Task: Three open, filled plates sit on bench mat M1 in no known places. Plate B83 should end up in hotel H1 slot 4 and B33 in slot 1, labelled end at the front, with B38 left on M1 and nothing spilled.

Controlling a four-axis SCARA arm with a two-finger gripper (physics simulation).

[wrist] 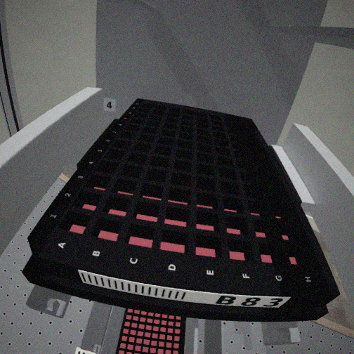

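Observation:
Plate B83 is black, with pink liquid in its near wells, and fills the middle of the wrist view. Its barcode and B83 label face the camera. It looks slightly turned between the fingers. My gripper is shut on it, one finger along each side. A tag reading 4 shows beyond the plate's far left side, in front of the grey panel of hotel H1. Another plate with pink wells lies lower down, partly hidden under B83; its name is not readable. The hotel's slot supports are mostly hidden by B83.
Grey upright parts stand beside the lower plate. Small grey blocks are at the lower left and lower right. A perforated grey surface lies below. A white label is cut off at the bottom edge.

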